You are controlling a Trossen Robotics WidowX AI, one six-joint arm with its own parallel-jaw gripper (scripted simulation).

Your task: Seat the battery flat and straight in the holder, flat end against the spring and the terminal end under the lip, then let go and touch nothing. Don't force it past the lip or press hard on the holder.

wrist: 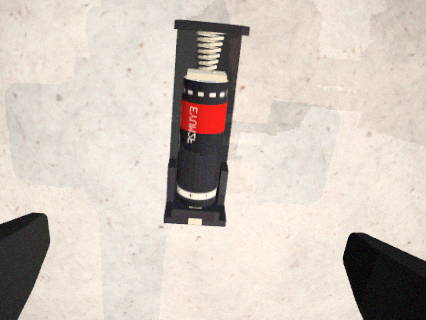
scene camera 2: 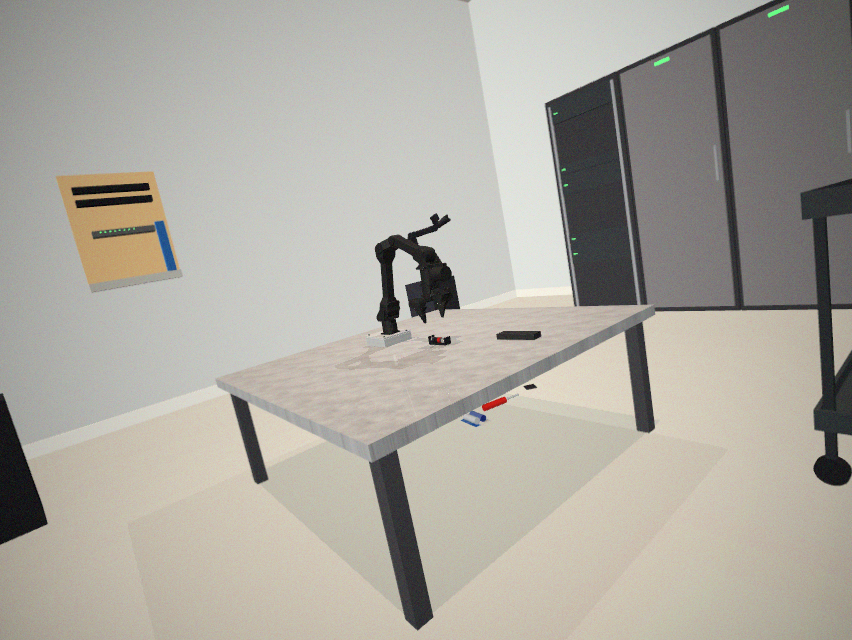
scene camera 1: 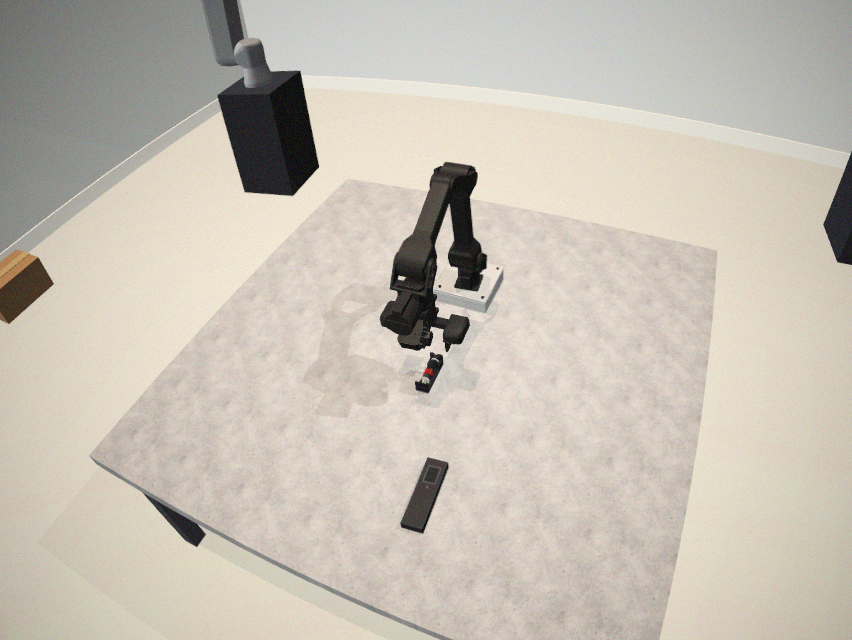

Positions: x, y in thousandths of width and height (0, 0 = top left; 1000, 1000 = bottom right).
Scene:
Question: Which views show my gripper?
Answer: The wrist view, scene camera 2 and scene camera 1: all of them.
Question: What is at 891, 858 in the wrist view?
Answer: My gripper.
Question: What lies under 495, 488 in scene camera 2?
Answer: My gripper.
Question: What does my gripper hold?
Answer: Nothing.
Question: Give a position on a black remote control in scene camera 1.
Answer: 497, 779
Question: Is my gripper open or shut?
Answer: Open.

